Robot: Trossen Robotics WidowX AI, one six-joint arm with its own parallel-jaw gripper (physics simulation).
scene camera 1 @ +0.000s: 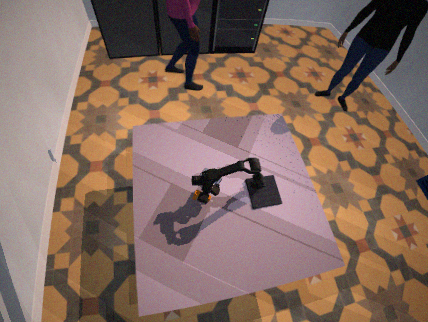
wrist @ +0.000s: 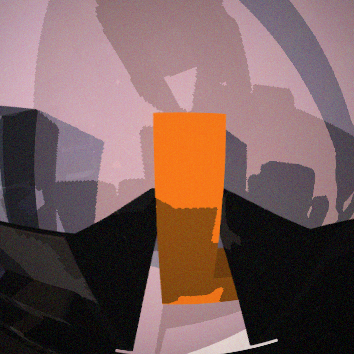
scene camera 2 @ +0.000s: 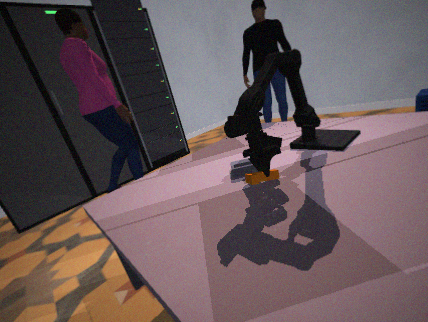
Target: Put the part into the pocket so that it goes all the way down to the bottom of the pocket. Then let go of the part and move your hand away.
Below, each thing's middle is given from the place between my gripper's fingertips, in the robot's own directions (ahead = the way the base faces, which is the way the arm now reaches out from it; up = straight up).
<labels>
My gripper is now 2 cm short of the orange L-shaped block (wrist: 189,147), 1 cm to the left of it and 1 cm below it.
</labels>
